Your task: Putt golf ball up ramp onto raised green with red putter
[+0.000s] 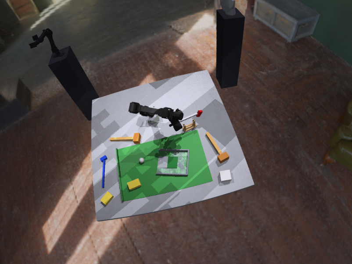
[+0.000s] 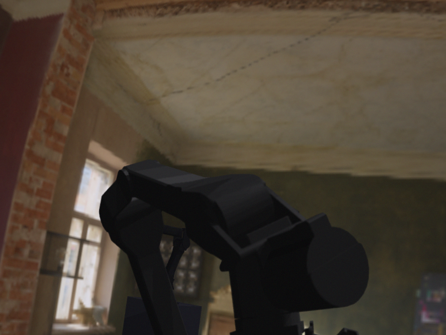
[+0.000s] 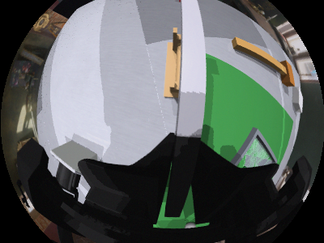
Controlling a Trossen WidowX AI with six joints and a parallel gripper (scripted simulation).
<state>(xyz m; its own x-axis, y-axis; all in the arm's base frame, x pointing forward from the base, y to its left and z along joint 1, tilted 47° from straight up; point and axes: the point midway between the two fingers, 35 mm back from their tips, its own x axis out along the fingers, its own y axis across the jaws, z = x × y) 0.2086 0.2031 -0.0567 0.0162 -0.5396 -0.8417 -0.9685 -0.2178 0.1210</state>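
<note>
My gripper tip is now 20 mm past the red putter, 80 mm to the right of it and 30 mm below it. Round my gripper tip: small wooden fence: 20 mm behind, 100 mm to the left, 90 mm below; then white golf ball: 200 mm ahead, 350 mm to the right, 100 mm below; then white cube: 490 mm ahead, 270 mm to the left, 100 mm below.
</note>
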